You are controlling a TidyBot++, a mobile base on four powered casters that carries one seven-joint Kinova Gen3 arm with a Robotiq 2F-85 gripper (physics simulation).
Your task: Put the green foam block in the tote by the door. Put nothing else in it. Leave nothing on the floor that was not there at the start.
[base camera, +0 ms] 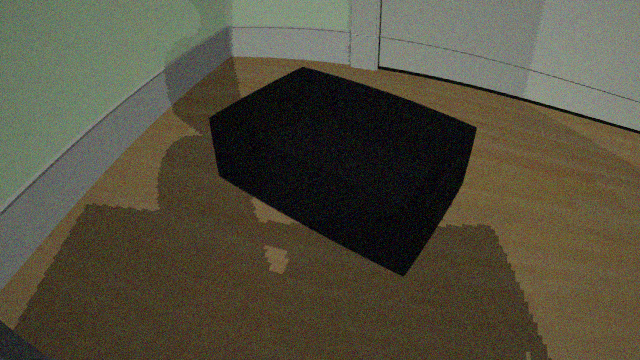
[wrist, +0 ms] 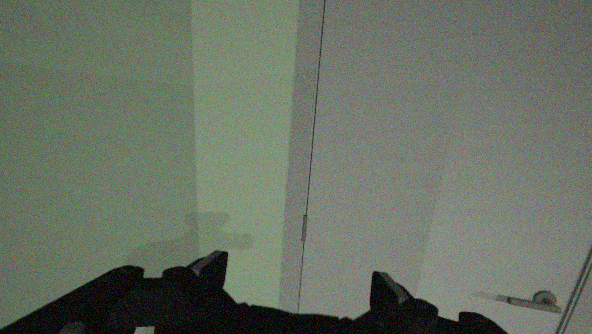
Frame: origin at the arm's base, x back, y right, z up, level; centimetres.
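Where they show: gripper, fingertip midpoint: (wrist: 297, 278).
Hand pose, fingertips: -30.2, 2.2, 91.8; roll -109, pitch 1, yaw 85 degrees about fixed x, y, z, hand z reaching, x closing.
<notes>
Each offset is from my fingertips to the centre of the thing, as dx, dy, dz. "pt": to the spot under its first point. Level surfaces: height alone.
A black box-shaped thing {-21.0, -2.3, -126.5} (base camera: 340, 160), which looks like the tote, sits on the floor near the room's corner and the door (base camera: 465, 30) (wrist: 380, 150) in the base camera view. It is so dark that its rim and inside cannot be made out. The tote does not show in the wrist view. My gripper (wrist: 297, 278) is open, its two dark fingers wide apart at the bottom of the wrist view, with the door frame and door behind the gap. The green foam block does not show in either view.
A pale green wall (base camera: 90, 65) (wrist: 95, 140) with a grey skirting board (base camera: 115, 115) runs along the left and meets the door wall behind the tote. The door handle {pt -43.3, +67.2, -38.1} (wrist: 530, 301) is low right in the wrist view. Shadows lie across the wooden floor {dz -131.5} (base camera: 550, 210).
</notes>
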